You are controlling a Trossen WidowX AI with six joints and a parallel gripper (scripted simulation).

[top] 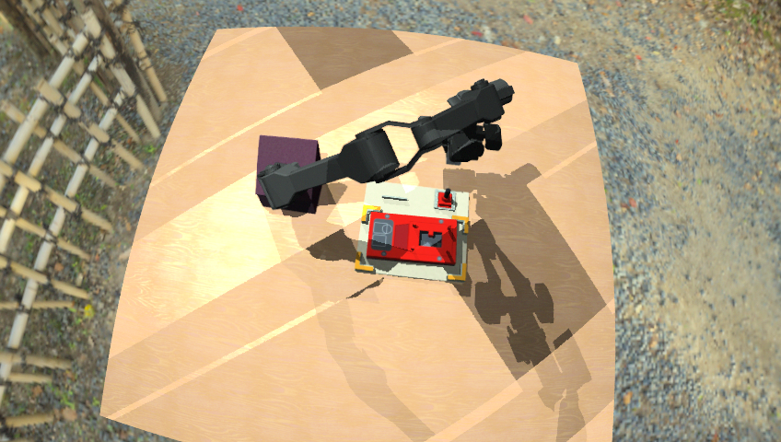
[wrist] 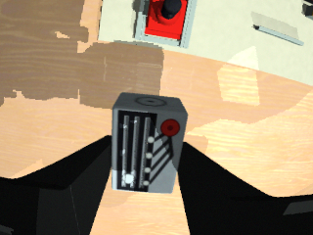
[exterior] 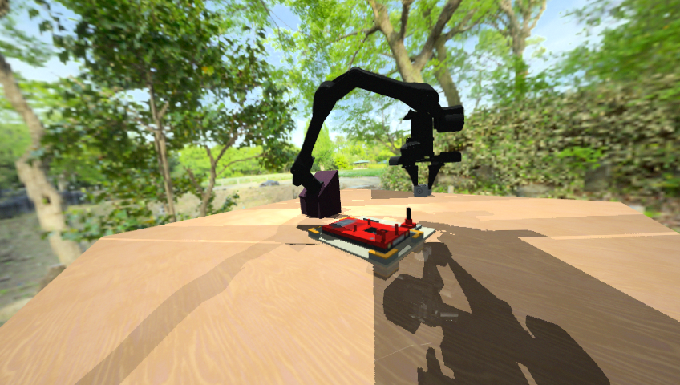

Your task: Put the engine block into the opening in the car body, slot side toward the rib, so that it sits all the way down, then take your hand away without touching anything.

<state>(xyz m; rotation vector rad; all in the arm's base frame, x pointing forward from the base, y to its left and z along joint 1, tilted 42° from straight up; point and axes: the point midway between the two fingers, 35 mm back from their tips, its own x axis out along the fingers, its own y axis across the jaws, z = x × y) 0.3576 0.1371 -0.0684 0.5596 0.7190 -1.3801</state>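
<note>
My gripper tip is 80 mm to the left of the black upright peg and 60 mm above it. From my gripper tip the other things lie so: grey engine block 10 mm below.
</note>
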